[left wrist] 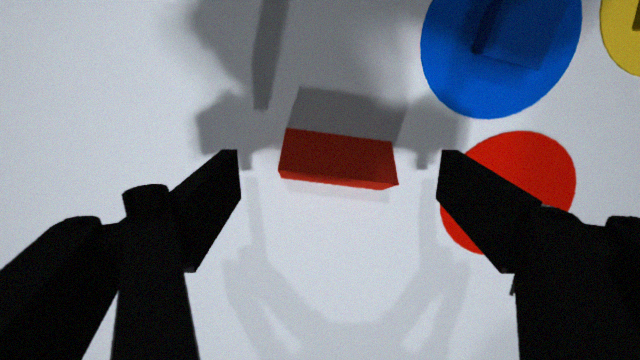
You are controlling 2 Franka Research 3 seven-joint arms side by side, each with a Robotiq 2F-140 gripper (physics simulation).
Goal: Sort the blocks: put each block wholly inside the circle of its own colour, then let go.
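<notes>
A red block (pixel 338 156) lies on the white table, outside the red circle (pixel 532 165), which is to its right and partly covered by a finger. My left gripper (pixel 338 174) is open and empty above the table, with the red block between and slightly beyond its fingertips in the picture, touching neither. A blue block (pixel 525 37) lies in shadow on the blue circle (pixel 490 106) at the top right; its far part is cut off by the picture's edge. The yellow circle (pixel 616 42) shows partly at the right edge, with a dark sliver of a block on it. My right gripper does not show.
Shadows of the arm and the gripper fall across the table (pixel 90 100) around the red block and above it in the picture. The blue circle lies beyond the red circle, and the yellow circle lies right of the blue one.
</notes>
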